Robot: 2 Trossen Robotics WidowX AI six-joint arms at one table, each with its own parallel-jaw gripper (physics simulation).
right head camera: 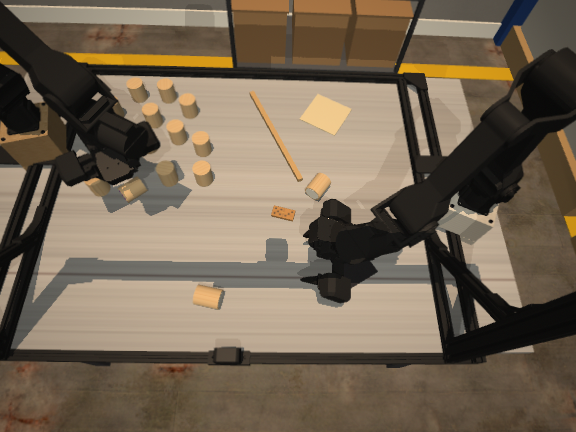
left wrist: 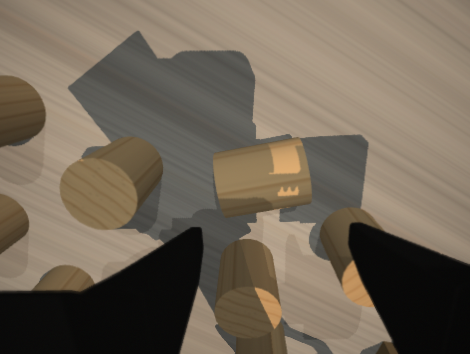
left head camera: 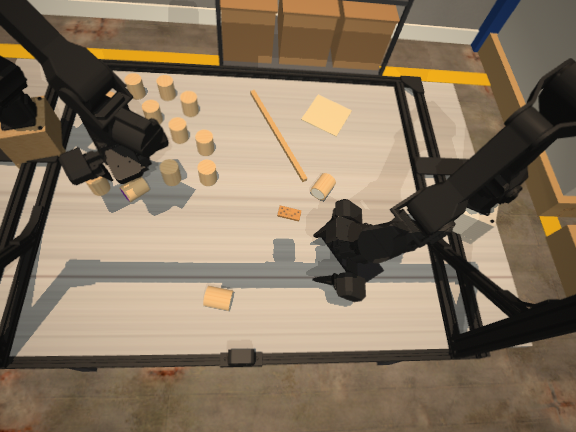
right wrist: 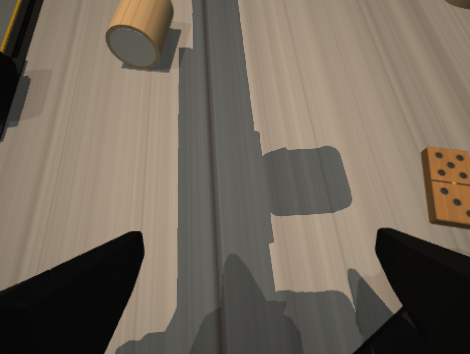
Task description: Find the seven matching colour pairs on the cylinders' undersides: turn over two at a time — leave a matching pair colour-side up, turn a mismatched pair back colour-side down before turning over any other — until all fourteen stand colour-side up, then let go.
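Pixels of known places: left gripper, fingertip midpoint: (left wrist: 274, 235); right gripper, fingertip midpoint: (right head camera: 303, 257) (left head camera: 314, 257) (right wrist: 258, 240); left arm's base, origin of the base link: (right head camera: 24, 121) (left head camera: 19, 116); right arm's base, origin of the base link: (right head camera: 475, 198) (left head camera: 476, 199).
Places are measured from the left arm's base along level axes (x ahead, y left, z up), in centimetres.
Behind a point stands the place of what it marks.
Observation:
Several cylinders, among them one (left head camera: 205, 143) @(x 36.5, y -10.8, z -5.9 cm) (right head camera: 201, 144) @(x 36.6, y -10.7, z -5.9 cm), stand with plain wood tops at the upper left. A cylinder (left head camera: 136, 190) @(x 19.8, y -18.7, z -7.4 cm) (right head camera: 133, 190) @(x 19.8, y -18.6, z -7.3 cm) (left wrist: 262, 177) @(x 19.6, y -18.0, z -6.9 cm) lies on its side near them, a purple edge showing at its left end in the left head view. My left gripper (left wrist: 274, 235) @(x 19.1, y -17.2, z -2.6 cm) is partly open and empty above the group; the lying cylinder is beyond its fingertips. Another cylinder (left head camera: 324, 185) @(x 60.3, y -27.4, z -6.9 cm) (right head camera: 318, 185) @(x 60.2, y -27.5, z -6.8 cm) lies right of centre, its pale grey end visible. A third (left head camera: 218, 298) @(x 31.6, y -46.5, z -6.9 cm) (right head camera: 208, 296) @(x 31.8, y -46.4, z -6.9 cm) (right wrist: 142, 25) @(x 33.9, y -45.9, z -7.2 cm) lies near the front, its grey end visible in the right wrist view. My right gripper (left head camera: 314, 257) @(x 51.5, y -44.2, z -4.3 cm) (right head camera: 303, 257) @(x 51.5, y -44.2, z -4.3 cm) (right wrist: 258, 240) @(x 51.5, y -44.2, z -4.3 cm) is open and empty.
A domino (left head camera: 289, 213) @(x 51.1, y -30.9, z -10.0 cm) (right head camera: 283, 213) @(x 51.2, y -31.0, z -9.9 cm) (right wrist: 450, 187) @(x 51.4, y -31.1, z -10.0 cm) lies between the right gripper and a long wooden stick (left head camera: 278, 136) @(x 54.8, y -9.7, z -9.6 cm) (right head camera: 276, 136) @(x 55.0, y -9.7, z -9.6 cm). A yellow square sheet (left head camera: 327, 115) @(x 69.9, y -5.1, z -10.5 cm) (right head camera: 326, 114) @(x 69.9, y -5.1, z -10.5 cm) lies at the back right. Black frame rails (left head camera: 150, 361) @(x 16.9, y -53.7, z -11.4 cm) edge the table.

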